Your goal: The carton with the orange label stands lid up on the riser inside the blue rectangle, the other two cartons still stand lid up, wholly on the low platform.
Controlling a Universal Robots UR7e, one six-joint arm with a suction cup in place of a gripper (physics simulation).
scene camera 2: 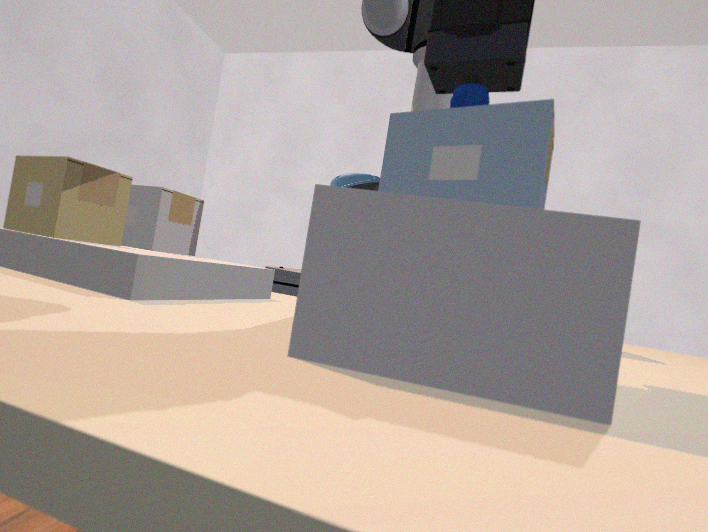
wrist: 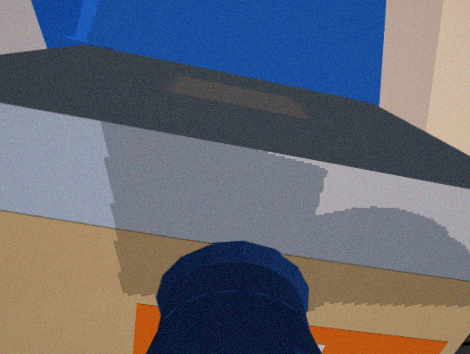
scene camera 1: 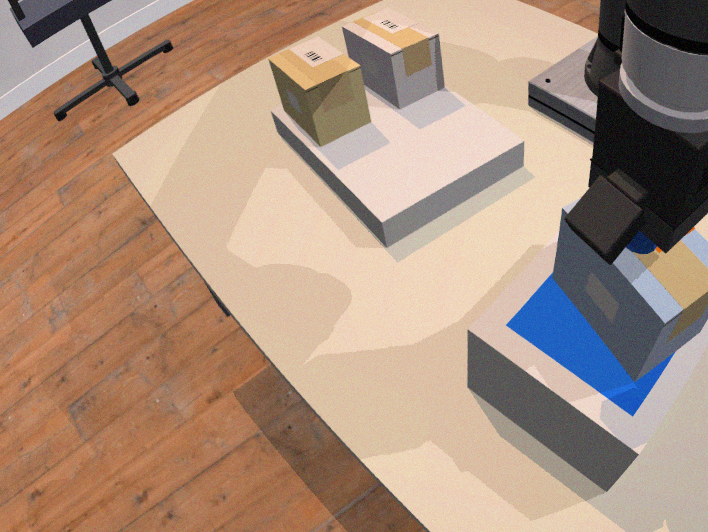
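Note:
The carton with the orange label stands lid up on the riser, over the blue rectangle and turned slightly against its sides. One bottom corner lies close to the rectangle's edge. The far side is hidden, so I cannot tell if it is wholly inside. My suction cup is open, low over the lid; a gap cannot be told. A tan carton and a grey carton stand lid up on the low platform.
The low platform stands behind and left of the riser in the first scene view. The robot's base plate lies at the upper right there. A dark stand is on the floor beyond the table.

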